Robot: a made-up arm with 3 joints. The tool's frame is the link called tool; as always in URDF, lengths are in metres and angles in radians.
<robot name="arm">
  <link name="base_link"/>
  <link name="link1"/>
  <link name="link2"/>
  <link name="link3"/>
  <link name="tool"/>
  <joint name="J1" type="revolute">
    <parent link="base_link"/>
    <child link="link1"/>
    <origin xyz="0 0 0.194" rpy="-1.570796 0 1.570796"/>
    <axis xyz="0 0 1"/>
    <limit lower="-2.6" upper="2.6" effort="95" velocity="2.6"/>
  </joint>
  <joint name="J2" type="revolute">
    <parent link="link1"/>
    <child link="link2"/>
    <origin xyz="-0.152 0.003 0.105" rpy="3.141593 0 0"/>
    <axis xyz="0 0 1"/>
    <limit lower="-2.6" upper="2.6" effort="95" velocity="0.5"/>
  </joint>
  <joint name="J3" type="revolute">
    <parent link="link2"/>
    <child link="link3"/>
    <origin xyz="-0.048 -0.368 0.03" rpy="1.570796 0 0"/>
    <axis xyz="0 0 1"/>
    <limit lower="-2.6" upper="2.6" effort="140" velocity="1.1"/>
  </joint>
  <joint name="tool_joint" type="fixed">
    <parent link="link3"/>
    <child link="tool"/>
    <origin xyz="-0.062 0.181 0.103" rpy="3.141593 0 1.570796"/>
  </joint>
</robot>
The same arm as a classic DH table. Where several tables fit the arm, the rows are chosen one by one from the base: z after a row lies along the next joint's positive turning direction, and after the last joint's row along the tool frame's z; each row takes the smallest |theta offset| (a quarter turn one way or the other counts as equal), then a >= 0, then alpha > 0; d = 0 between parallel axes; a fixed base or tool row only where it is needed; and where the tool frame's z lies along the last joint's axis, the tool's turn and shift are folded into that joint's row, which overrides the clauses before.
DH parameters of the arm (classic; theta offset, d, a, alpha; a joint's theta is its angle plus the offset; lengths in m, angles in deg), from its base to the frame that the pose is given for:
base (fixed): -90.00 0.1940 0.0000 90.00
J1: -1.13 0.0000 0.1520 180.00
J2: -1.13 -0.0750 0.0480 -90.00
J3: -71.09 0.0000 0.1913 180.00
tool (fixed): 18.91 -0.4710 0.0000 0.00
Joint limits (deg, base to tool): -148.97..148.97 -148.97..148.97 -148.97..148.97

